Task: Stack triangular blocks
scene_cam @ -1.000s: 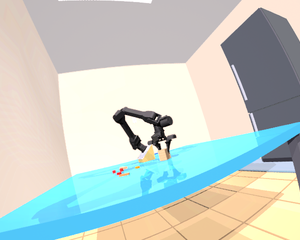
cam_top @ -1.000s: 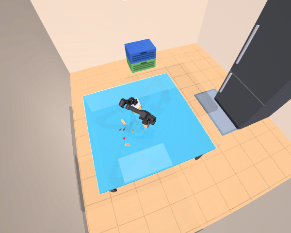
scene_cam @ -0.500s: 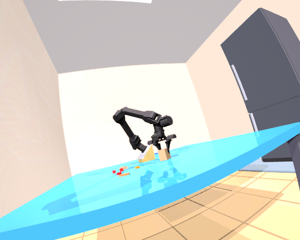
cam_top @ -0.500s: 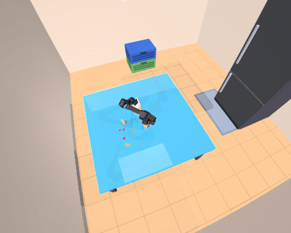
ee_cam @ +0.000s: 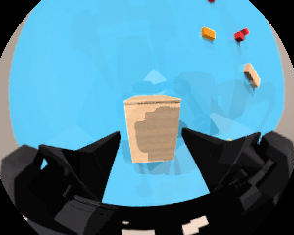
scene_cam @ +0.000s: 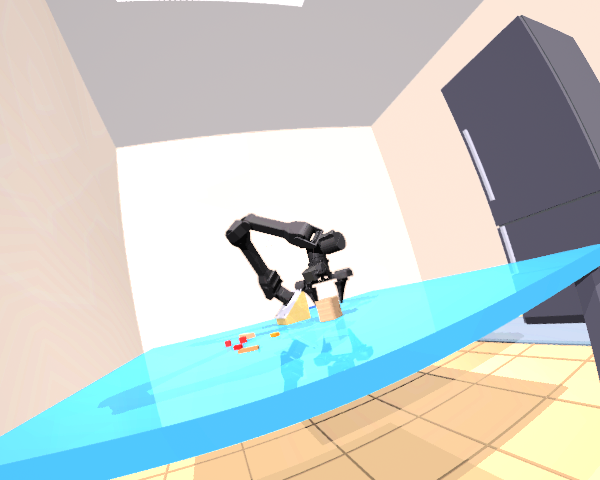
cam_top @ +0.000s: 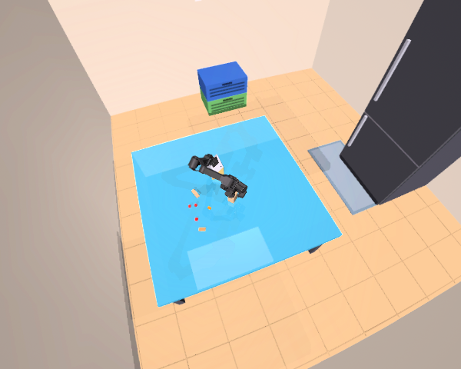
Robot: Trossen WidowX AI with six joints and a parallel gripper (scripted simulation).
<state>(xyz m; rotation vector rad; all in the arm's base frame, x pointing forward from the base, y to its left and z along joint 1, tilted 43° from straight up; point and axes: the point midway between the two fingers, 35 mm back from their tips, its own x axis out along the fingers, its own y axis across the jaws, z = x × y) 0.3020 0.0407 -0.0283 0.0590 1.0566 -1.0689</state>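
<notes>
My gripper tip is 10 mm past the triangular block, 10 mm to the right of it and 10 mm below it. From my gripper tip the other things lie so: orange bit: 30 mm ahead, 200 mm to the right, 40 mm below.
</notes>
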